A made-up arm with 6 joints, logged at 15 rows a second.
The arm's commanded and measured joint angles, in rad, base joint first. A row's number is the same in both.
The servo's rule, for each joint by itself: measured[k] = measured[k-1] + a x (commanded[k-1-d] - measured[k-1]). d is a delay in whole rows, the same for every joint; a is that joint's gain. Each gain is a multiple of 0.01, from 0.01 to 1. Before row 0 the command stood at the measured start. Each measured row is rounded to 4 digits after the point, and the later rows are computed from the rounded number. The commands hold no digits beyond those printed.
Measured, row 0:
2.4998 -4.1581 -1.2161 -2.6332 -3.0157 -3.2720
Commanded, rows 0 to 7:
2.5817 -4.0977 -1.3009 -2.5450 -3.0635 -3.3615
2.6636 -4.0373 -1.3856 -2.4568 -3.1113 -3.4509
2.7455 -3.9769 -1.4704 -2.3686 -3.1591 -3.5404
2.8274 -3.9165 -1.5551 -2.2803 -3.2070 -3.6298
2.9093 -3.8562 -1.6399 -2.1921 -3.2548 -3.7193
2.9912 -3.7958 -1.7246 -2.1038 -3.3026 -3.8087
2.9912 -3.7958 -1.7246 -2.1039 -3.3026 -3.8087
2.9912 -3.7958 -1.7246 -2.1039 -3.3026 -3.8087
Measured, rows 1 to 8:
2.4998 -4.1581 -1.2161 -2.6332 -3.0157 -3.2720
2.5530 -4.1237 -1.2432 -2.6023 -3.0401 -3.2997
2.6249 -4.0745 -1.2888 -2.5514 -3.0764 -3.3466
2.7033 -4.0189 -1.3469 -2.4874 -3.1186 -3.4067
2.7840 -3.9605 -1.4135 -2.4149 -3.1637 -3.4759
2.8654 -3.9010 -1.4859 -2.3369 -3.2102 -3.5514
2.9472 -3.8410 -1.5623 -2.2553 -3.2573 -3.6312
2.9758 -3.8152 -1.6142 -2.2023 -3.2804 -3.6862
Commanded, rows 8 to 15:
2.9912 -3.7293 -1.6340 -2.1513 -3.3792 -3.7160
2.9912 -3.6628 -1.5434 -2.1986 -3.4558 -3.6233
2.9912 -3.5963 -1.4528 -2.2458 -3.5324 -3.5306
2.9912 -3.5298 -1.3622 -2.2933 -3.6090 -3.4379
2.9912 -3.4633 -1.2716 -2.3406 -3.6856 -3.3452
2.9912 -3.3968 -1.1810 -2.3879 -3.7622 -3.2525
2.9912 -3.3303 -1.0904 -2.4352 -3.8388 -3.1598
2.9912 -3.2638 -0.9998 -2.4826 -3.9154 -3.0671
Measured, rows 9 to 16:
2.9858 -3.8041 -1.6495 -2.1679 -3.2917 -3.7242
2.9893 -3.7615 -1.6445 -2.1621 -3.3363 -3.7217
2.9905 -3.7052 -1.6121 -2.1749 -3.3972 -3.6912
2.9910 -3.6431 -1.5611 -2.1997 -3.4662 -3.6414
2.9911 -3.5785 -1.4975 -2.2325 -3.5390 -3.5783
2.9912 -3.5128 -1.4252 -2.2703 -3.6138 -3.5060
2.9912 -3.4467 -1.3471 -2.3115 -3.6895 -3.4274
2.9912 -3.3804 -1.2650 -2.3548 -3.7656 -3.3444

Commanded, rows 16 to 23:
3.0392 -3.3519 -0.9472 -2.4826 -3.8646 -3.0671
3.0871 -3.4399 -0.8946 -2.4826 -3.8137 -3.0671
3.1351 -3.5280 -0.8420 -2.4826 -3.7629 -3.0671
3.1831 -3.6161 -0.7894 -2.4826 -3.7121 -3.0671
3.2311 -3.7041 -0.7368 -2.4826 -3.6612 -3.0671
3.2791 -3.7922 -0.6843 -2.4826 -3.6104 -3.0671
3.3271 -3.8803 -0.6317 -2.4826 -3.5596 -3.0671
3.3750 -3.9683 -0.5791 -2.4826 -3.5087 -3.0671
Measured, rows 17 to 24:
2.9912 -3.3139 -1.1801 -2.3995 -3.8420 -3.2584
3.0224 -3.3356 -1.1056 -2.4286 -3.8535 -3.1991
3.0645 -3.3951 -1.0381 -2.4475 -3.8332 -3.1582
3.1104 -3.4709 -0.9753 -2.4598 -3.7973 -3.1300
3.1577 -3.5537 -0.9158 -2.4678 -3.7538 -3.1105
3.2054 -3.6394 -0.8585 -2.4730 -3.7066 -3.0970
3.2533 -3.7265 -0.8028 -2.4764 -3.6575 -3.0877
3.3013 -3.8142 -0.7480 -2.4786 -3.6076 -3.0813

